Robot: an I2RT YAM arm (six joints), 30 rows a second.
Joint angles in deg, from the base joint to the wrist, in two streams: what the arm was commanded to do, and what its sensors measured. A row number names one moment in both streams.
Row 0, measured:
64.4, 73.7, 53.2, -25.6, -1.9, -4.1
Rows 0 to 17, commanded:
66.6, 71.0, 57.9, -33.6, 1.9, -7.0
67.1, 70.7, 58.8, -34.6, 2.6, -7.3
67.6, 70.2, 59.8, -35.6, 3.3, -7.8
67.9, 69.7, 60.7, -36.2, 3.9, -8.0
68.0, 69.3, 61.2, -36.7, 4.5, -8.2
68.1, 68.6, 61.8, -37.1, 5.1, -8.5
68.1, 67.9, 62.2, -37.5, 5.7, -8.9
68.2, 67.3, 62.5, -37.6, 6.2, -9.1
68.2, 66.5, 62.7, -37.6, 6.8, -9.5
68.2, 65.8, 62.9, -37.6, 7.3, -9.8
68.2, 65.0, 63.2, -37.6, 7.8, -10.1
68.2, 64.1, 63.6, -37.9, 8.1, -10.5
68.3, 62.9, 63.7, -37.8, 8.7, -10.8
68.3, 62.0, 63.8, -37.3, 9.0, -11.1
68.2, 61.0, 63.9, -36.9, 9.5, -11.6
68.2, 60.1, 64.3, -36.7, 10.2, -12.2
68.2, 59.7, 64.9, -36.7, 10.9, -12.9
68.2, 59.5, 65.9, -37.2, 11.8, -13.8
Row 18, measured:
67.8, 61.3, 62.8, -36.0, 8.9, -10.6
